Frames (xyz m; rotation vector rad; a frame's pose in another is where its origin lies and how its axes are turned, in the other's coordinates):
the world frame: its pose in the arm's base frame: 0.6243 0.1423 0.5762 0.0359 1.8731 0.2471
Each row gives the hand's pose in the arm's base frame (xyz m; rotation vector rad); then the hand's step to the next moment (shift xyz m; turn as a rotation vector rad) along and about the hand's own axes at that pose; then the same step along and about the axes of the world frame.
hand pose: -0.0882 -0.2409 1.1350 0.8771 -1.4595 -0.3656
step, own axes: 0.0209 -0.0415 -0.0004 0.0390 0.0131 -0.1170
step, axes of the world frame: 0.0027 -0.0448 0.0120 -0.0802 0.0132 0.0937
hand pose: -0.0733 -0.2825 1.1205 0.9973 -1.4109 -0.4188
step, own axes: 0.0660 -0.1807 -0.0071 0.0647 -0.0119 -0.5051
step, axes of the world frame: 0.0470 -0.1708 0.0754 -0.2312 0.0752 0.4476
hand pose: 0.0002 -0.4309 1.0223 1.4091 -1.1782 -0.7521
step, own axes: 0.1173 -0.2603 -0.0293 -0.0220 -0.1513 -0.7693
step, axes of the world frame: 0.1539 -0.1764 0.1661 -0.1964 0.1855 0.7363
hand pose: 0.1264 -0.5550 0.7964 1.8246 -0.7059 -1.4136
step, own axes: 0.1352 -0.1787 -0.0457 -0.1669 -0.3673 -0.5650
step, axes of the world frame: 0.1789 -0.0373 0.1375 0.0191 0.3817 0.5796
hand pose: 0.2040 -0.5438 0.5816 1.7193 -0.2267 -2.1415
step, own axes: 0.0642 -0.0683 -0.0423 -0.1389 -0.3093 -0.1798
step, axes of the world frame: 0.0879 0.0220 0.0487 0.0361 0.3298 0.1929
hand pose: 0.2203 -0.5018 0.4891 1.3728 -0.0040 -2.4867
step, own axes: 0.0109 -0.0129 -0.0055 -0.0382 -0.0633 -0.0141
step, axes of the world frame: 0.0159 0.0078 0.0016 -0.0075 0.0721 0.0203
